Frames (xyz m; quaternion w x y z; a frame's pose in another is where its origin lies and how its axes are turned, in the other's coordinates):
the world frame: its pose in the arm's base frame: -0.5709 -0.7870 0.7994 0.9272 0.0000 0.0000 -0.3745
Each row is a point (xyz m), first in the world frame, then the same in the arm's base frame.
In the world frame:
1: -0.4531 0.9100 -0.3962
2: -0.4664 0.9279 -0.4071
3: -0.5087 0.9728 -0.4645
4: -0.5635 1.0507 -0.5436
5: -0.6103 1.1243 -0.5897
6: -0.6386 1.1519 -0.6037
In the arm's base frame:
1: -0.2649 0.1824 0.4032
2: -0.2620 0.2045 0.3923
3: -0.2613 0.2662 0.3349
4: -0.2466 0.3603 0.2558
5: -0.2292 0.4458 0.2097
6: -0.2304 0.4853 0.1957

